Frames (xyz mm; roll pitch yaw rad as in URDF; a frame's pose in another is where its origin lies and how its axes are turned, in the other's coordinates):
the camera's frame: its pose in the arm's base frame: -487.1 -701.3 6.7 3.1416 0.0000 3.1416
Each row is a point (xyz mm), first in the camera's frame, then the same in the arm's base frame.
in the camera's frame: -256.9 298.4 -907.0
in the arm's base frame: -230.2 -402.9 913.7
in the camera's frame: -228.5 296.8 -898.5
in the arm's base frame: -258.6 -404.5 905.2
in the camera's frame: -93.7 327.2 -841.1
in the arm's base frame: -393.4 -374.1 847.8
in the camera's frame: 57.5 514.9 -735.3
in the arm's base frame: -544.6 -186.4 742.0
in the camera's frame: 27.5 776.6 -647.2
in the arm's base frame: -514.6 75.3 653.9
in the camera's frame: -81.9 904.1 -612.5
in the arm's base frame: -405.2 202.8 619.2
